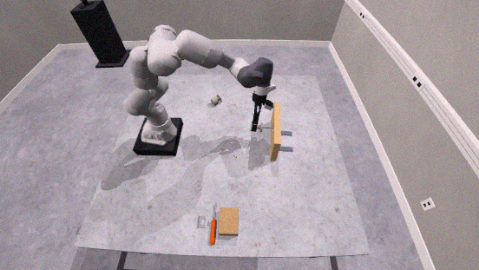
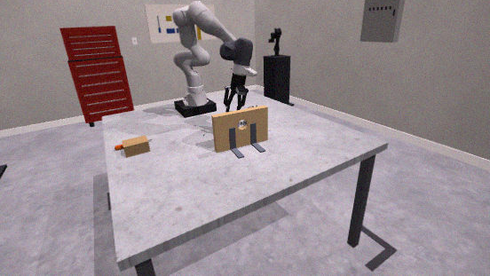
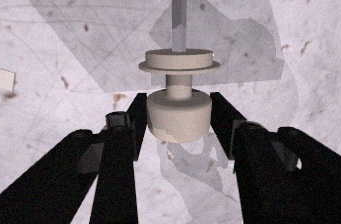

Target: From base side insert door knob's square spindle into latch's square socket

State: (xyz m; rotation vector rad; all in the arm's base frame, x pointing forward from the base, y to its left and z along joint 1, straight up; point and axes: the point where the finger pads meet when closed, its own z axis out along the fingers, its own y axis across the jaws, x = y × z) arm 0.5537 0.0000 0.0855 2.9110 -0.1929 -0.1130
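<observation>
Now: the latch socket 130 mm ahead of my hand, 20 mm to the right of it and 20 mm below it. The rest, counted from my hand: wooden block (510 mm to the right, 150 mm behind, 120 mm below); upright wooden panel (130 mm ahead, 40 mm below, 20 mm to the right); pale chip (200 mm to the left, 150 mm below, 40 mm ahead).
</observation>
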